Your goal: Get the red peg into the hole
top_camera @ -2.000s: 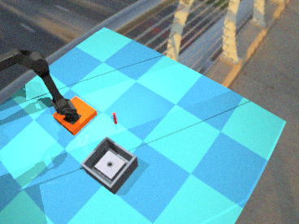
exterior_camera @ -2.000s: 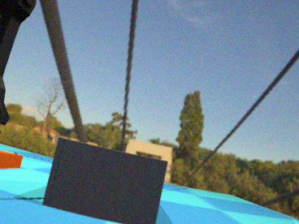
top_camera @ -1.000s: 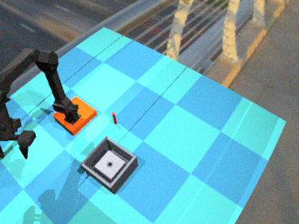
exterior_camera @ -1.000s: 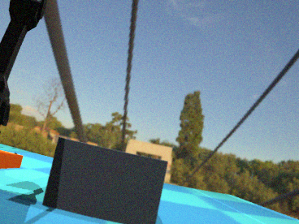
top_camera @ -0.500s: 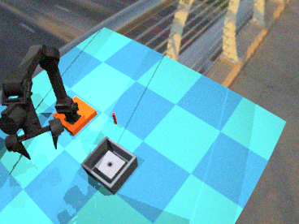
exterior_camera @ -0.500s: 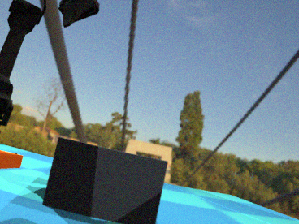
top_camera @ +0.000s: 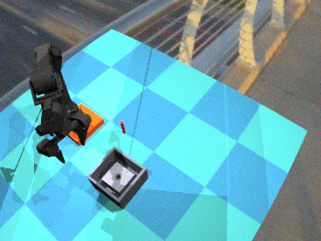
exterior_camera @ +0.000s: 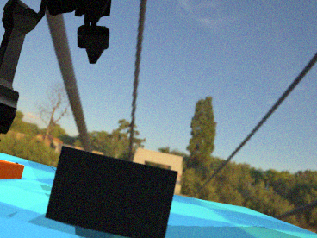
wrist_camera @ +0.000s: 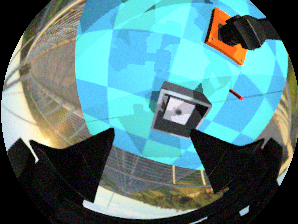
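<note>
Now: gripper tip 26 cm to the right of the red peg, 22 cm above it and 3 cm past it. Round my gripper tip: dark grey box (23 cm below, 9 cm ahead, 6 cm to the left); grey plate (21 cm below, 9 cm ahead, 6 cm to the left).
</note>
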